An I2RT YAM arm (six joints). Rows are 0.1 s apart.
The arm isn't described. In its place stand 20 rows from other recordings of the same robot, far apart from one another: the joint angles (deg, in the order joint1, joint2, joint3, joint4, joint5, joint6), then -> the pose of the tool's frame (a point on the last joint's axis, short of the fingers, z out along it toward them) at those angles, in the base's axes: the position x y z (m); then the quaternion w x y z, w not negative.
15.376 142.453 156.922 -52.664 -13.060 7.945 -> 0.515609 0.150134 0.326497 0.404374 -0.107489 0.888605 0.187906
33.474 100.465 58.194 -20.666 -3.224 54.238 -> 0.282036 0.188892 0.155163 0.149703 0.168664 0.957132 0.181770
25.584 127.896 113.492 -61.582 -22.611 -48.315 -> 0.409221 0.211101 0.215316 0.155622 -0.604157 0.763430 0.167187
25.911 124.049 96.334 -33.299 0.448 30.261 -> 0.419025 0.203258 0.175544 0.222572 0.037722 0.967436 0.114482
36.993 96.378 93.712 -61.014 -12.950 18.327 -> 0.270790 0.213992 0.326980 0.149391 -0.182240 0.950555 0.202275
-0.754 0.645 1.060 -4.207 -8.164 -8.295 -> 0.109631 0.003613 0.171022 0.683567 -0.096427 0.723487 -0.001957
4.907 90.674 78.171 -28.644 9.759 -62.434 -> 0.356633 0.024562 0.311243 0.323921 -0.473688 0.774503 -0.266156
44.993 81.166 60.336 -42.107 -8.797 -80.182 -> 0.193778 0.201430 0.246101 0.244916 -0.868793 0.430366 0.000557
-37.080 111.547 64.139 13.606 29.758 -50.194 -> 0.319722 -0.263776 0.160931 0.173129 0.022796 0.860791 -0.478064
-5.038 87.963 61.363 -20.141 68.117 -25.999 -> 0.312230 -0.060688 0.257729 0.154955 0.062901 0.794833 -0.583329
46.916 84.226 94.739 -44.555 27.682 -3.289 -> 0.224390 0.215712 0.420784 0.501413 -0.262142 0.824102 -0.026873
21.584 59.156 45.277 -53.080 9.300 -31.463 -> 0.169121 0.060719 0.239217 0.191482 -0.421641 0.881070 -0.096280
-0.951 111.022 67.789 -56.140 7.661 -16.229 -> 0.316383 -0.009998 0.128005 0.090552 0.137600 -0.984879 0.053659
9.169 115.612 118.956 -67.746 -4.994 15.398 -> 0.416605 0.070383 0.327029 0.207216 0.043294 0.973313 0.088598
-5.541 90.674 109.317 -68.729 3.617 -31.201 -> 0.304698 -0.031815 0.428644 0.314409 -0.198118 0.918417 -0.135670
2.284 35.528 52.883 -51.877 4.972 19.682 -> 0.111320 0.001352 0.335225 0.463803 0.153693 0.871019 0.050905
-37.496 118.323 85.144 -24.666 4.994 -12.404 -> 0.348320 -0.271143 0.169364 0.233195 0.220306 0.934432 -0.154665
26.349 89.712 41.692 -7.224 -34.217 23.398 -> 0.247506 0.144929 0.150520 0.140889 -0.111322 0.909559 0.374779
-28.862 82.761 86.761 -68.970 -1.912 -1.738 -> 0.239937 -0.130889 0.353052 0.213284 0.225379 0.949734 -0.041461
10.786 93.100 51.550 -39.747 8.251 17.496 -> 0.270070 0.046250 0.151543 0.090910 0.063652 0.992510 -0.051071
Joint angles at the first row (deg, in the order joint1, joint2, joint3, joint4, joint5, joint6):
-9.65, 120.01, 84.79, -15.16, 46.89, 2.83
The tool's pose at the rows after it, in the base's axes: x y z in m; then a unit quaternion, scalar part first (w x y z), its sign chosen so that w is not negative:
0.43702 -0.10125 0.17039 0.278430 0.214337 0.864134 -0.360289
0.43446 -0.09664 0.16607 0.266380 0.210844 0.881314 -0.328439
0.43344 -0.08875 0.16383 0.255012 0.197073 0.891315 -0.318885
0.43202 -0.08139 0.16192 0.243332 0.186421 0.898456 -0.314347
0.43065 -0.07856 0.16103 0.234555 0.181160 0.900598 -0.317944
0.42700 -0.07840 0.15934 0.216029 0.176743 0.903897 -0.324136
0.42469 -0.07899 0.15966 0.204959 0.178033 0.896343 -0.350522
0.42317 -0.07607 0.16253 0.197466 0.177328 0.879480 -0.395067
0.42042 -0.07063 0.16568 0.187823 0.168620 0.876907 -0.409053
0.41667 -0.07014 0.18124 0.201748 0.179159 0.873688 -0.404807
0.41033 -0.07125 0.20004 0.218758 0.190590 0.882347 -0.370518
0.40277 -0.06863 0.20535 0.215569 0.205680 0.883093 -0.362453
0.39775 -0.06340 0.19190 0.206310 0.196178 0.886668 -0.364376
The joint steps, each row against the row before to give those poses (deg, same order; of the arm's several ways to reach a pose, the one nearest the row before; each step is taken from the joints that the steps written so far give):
-0.33, 0.00, 0.01, -2.05, -4.50, 0.02
0.31, 0.00, 0.00, -3.02, -3.65, 1.90
0.92, 0.00, 0.00, -1.92, -1.07, 0.03
0.89, 0.00, 0.00, -1.90, -0.39, 0.21
0.37, 0.00, 0.00, -1.16, 0.46, -0.04
0.00, 0.00, 0.00, -2.25, 0.63, 0.02
0.09, -0.01, -0.01, -1.05, 3.26, -0.04
0.70, -0.15, 0.00, -0.61, 5.72, -0.31
0.79, -0.52, 0.00, -1.86, 1.84, -0.11
0.00, -2.32, 0.01, -0.92, -0.24, 0.81
-0.48, -3.12, -0.01, -1.68, -4.09, 1.20
0.22, -1.51, -0.54, -2.69, -0.46, 2.93
0.67, 0.00, -2.95, 1.53, 0.22, -0.04

